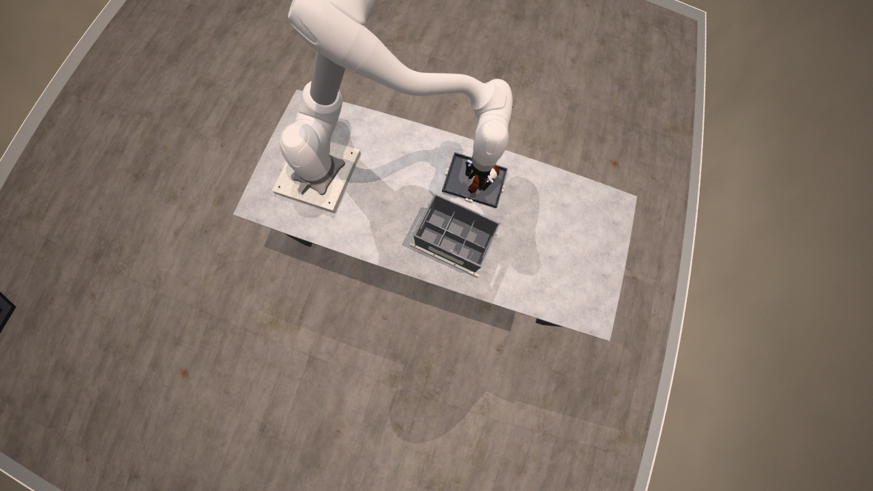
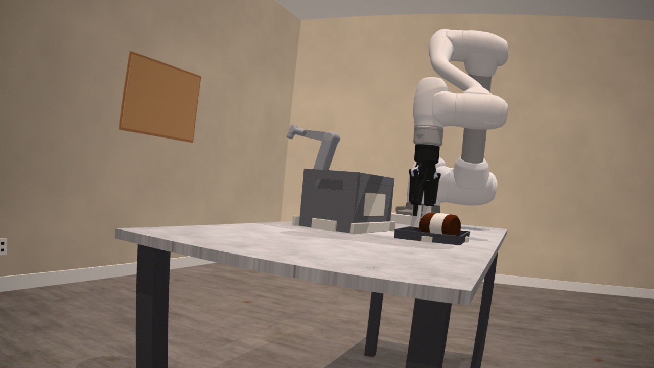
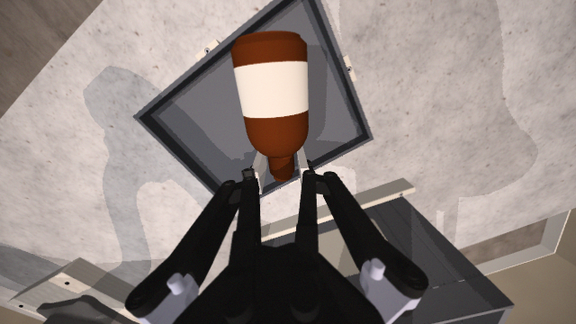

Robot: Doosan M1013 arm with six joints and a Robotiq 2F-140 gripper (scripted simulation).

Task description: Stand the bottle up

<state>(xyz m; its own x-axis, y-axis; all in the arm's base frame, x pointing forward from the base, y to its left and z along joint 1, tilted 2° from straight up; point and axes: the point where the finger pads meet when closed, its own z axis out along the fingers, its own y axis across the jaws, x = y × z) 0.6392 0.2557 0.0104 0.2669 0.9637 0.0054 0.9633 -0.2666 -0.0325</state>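
My gripper is now 1 cm short of the brown bottle, 5 cm to the right of it and 2 cm above it. Round my hand: grey crate (3 cm ahead, 24 cm to the right, 2 cm above); dark tray (1 cm behind, 4 cm to the left, 5 cm below).
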